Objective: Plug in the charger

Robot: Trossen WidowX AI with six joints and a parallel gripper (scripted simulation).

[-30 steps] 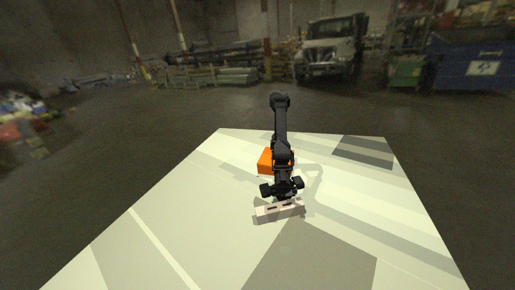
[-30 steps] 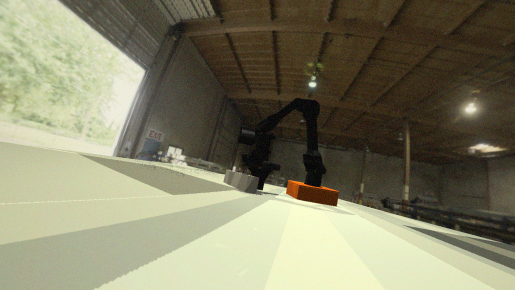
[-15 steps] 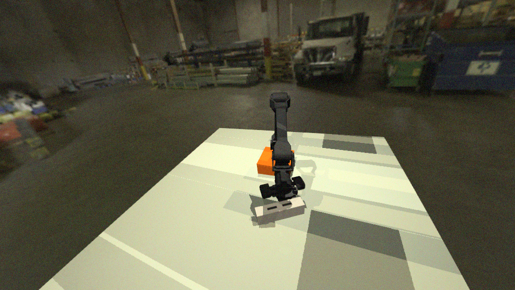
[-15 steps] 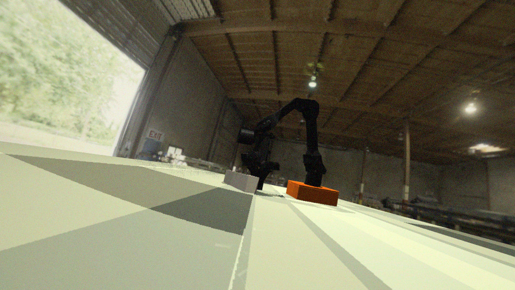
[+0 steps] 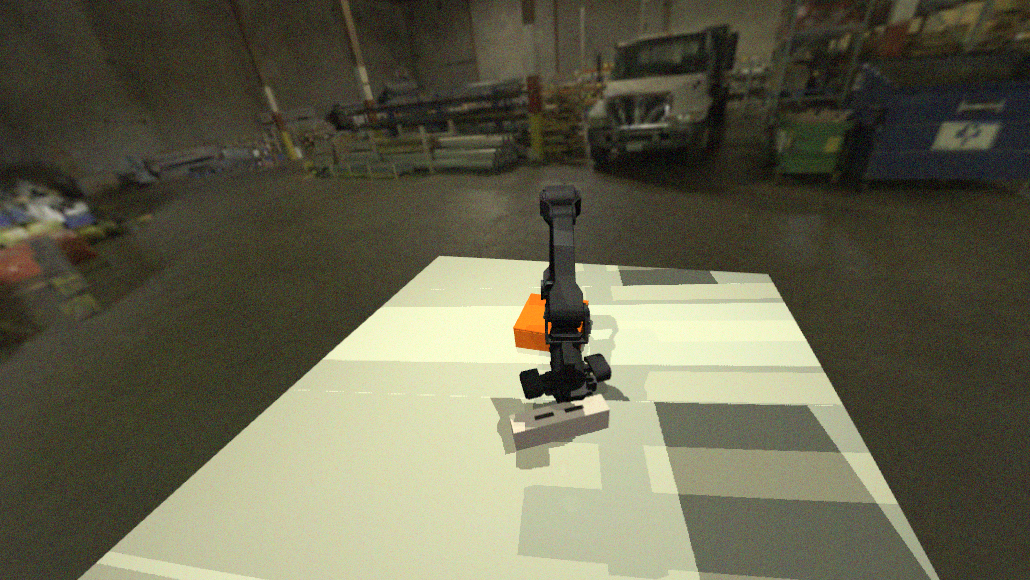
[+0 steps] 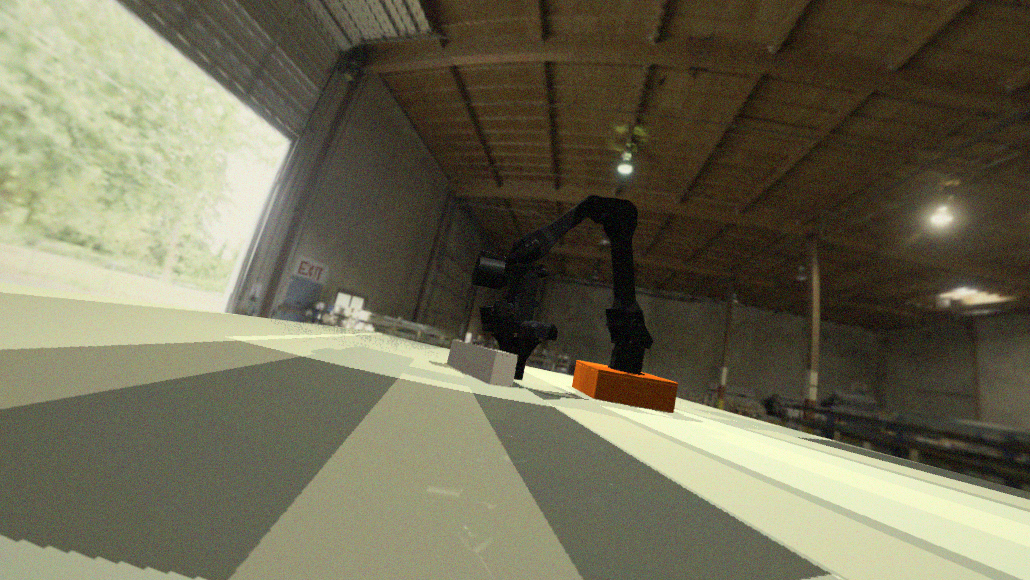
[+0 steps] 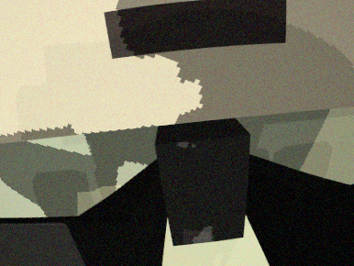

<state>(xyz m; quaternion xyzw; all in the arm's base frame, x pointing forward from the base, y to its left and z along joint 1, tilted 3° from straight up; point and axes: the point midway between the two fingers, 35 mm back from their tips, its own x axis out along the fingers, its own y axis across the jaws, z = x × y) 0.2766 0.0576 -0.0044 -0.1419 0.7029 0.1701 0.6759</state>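
Now: gripper tip 20 mm short of the black two-prong charger, 10 mm to the right of it and 10 mm below it.
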